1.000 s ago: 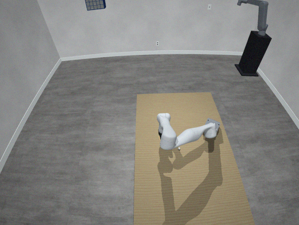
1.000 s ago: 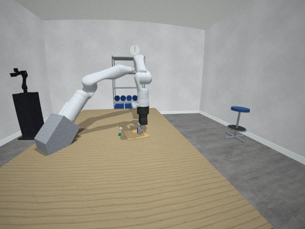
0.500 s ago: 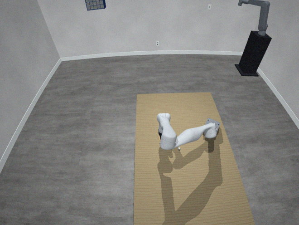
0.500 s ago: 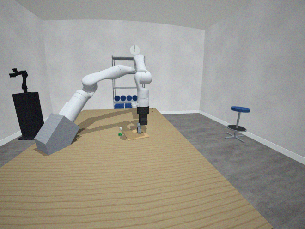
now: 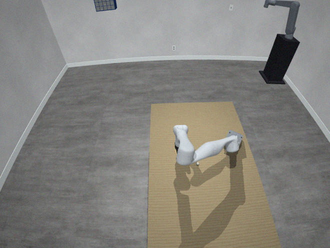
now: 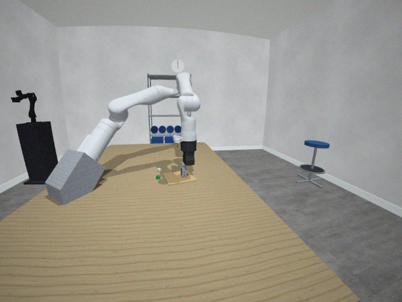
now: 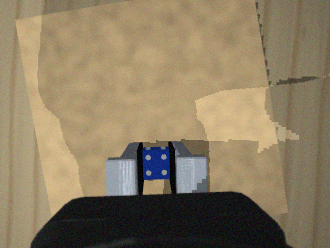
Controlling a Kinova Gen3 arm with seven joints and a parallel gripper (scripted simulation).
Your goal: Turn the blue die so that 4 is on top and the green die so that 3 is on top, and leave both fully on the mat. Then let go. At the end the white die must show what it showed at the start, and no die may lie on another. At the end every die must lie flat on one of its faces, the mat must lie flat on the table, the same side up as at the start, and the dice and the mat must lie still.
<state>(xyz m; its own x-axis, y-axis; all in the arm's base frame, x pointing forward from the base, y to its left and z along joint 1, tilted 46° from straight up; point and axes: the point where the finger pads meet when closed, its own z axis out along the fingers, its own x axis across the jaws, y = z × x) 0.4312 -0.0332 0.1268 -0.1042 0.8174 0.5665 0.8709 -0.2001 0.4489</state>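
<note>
My hand is 1 cm above the blue die. Round my hand: green die (13 cm behind, 1 cm to the right, 2 cm below); tan mat (2 cm behind, 2 cm below); white die (13 cm behind, 9 cm to the left, 2 cm below).
</note>
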